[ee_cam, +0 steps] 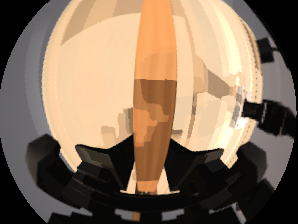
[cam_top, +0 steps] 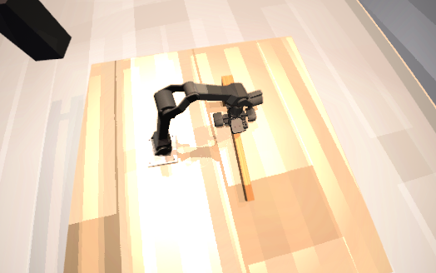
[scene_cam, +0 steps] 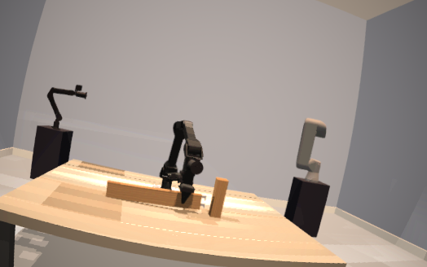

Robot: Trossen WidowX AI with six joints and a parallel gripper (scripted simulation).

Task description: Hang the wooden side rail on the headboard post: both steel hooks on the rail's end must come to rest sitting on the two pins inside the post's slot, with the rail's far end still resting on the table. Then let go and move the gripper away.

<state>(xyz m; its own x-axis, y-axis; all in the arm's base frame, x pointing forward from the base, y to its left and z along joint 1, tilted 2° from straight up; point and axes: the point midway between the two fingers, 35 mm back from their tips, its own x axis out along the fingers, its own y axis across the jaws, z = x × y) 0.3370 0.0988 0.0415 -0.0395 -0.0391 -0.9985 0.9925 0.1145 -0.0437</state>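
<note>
The headboard post lies 20 mm behind my gripper tip, 160 mm to the left of it and 40 mm above it.
</note>
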